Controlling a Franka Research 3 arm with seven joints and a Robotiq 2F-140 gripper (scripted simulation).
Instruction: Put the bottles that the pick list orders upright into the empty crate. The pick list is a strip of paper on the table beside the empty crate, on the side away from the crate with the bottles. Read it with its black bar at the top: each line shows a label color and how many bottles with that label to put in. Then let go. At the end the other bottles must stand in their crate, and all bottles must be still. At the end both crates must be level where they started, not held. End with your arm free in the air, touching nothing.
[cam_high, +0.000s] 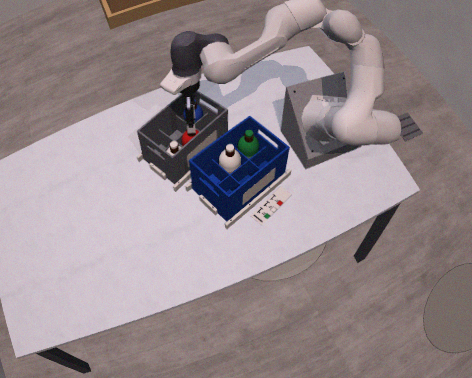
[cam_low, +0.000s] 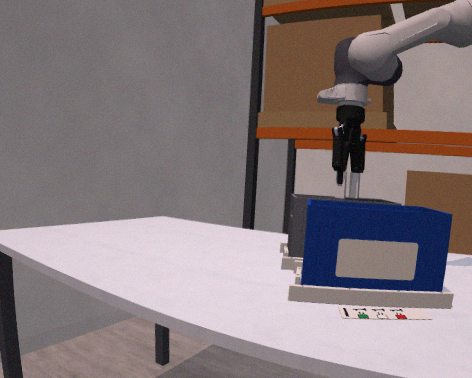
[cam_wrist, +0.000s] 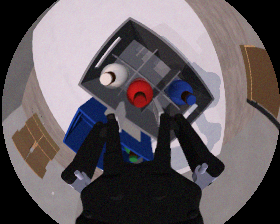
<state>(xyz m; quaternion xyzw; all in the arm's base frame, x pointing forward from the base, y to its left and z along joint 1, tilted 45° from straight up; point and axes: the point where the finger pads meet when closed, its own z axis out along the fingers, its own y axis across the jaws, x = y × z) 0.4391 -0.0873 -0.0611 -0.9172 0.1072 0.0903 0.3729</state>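
My hand is 120 mm above the red bottle. Round my hand: green bottle: 170 mm behind, 90 mm to the left, 120 mm below; then blue bottle: 40 mm behind, 120 mm to the right, 120 mm below; then grey crate: 20 mm ahead, 40 mm to the right, 130 mm below.
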